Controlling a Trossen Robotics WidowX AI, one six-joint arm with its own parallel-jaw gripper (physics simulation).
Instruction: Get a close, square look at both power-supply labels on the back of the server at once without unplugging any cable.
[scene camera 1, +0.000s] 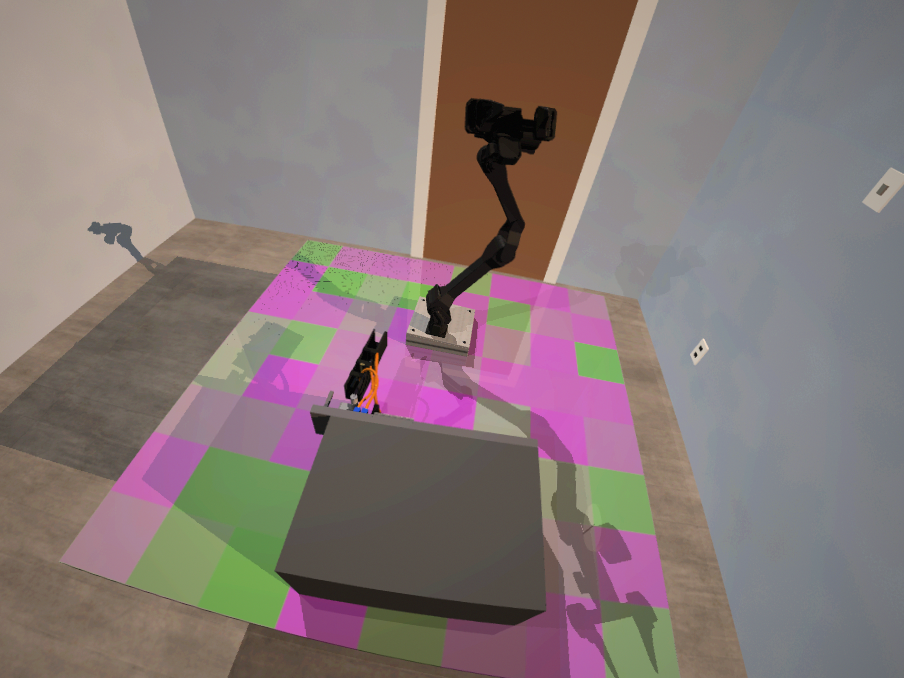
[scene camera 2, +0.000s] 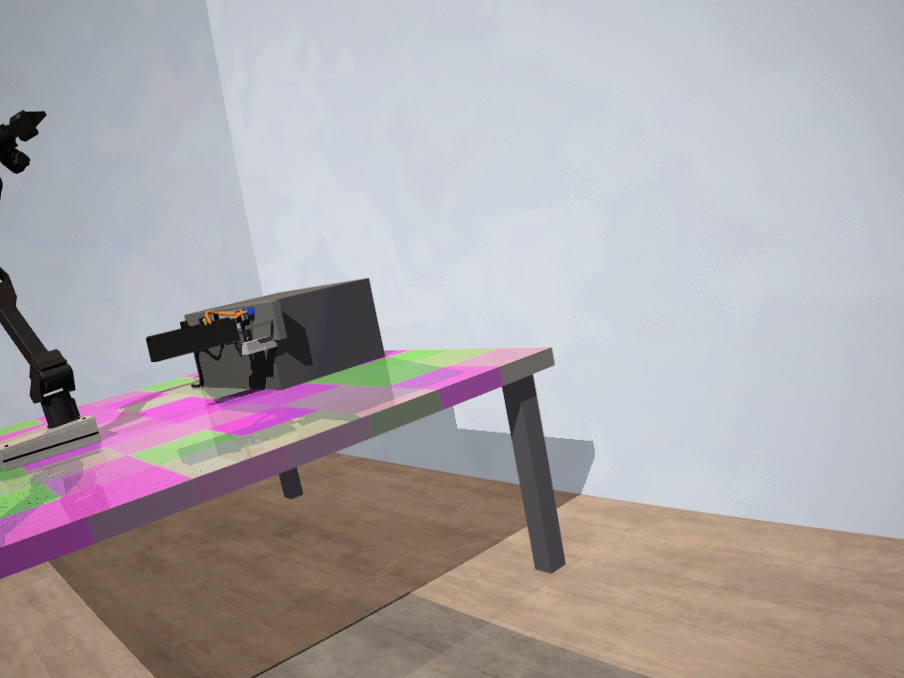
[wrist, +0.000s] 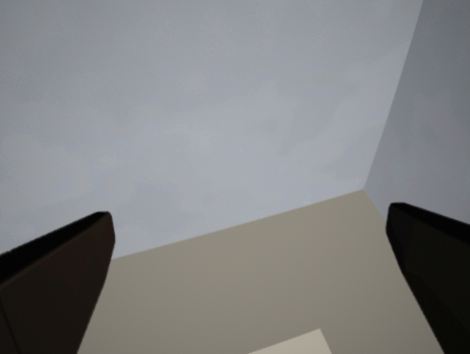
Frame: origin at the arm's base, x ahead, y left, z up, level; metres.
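Where they show: gripper, fingertip midpoint: (scene camera 1: 526, 110) (scene camera 2: 36, 118) (wrist: 251, 222); arm's base, link origin: (scene camera 1: 436, 329) (scene camera 2: 63, 423).
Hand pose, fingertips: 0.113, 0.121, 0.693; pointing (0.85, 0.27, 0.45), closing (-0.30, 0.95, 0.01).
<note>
Each offset is from my fingertips to the top centre of the thing, as dx, dy, dz. "pt": to the spot under its first point. Level surfaces: height alone.
The server (scene camera 1: 423, 518) (scene camera 2: 332, 332) is a large dark grey box on the checkered table {dz -0.741} (scene camera 1: 620, 496) (scene camera 2: 379, 370). At its end facing the arm's base, a black folding bracket {+0.190, -0.251, -0.535} (scene camera 1: 356, 383) (scene camera 2: 191, 341) sticks out, with orange cables {pt +0.258, -0.203, -0.531} (scene camera 1: 376, 379) (scene camera 2: 217, 313) and a blue connector {+0.348, -0.221, -0.542} (scene camera 1: 360, 410) (scene camera 2: 249, 310). The power-supply labels cannot be made out in any view. My gripper (scene camera 1: 514, 122) (wrist: 251, 222) is open and empty, raised high above the arm's base, well away from the server. In the wrist view its two dark fingers stand wide apart before walls and ceiling; the server does not show there.
The arm's light base plate (scene camera 1: 467, 332) (scene camera 2: 80, 434) stands on the table, near the bracket's outer end. A brown door (scene camera 1: 533, 43) is behind the arm. Blue-grey walls (scene camera 1: 292, 109) (scene camera 2: 584, 182) (wrist: 200, 100) surround the table. A pale ceiling panel (wrist: 300, 345) shows low in the wrist view.
</note>
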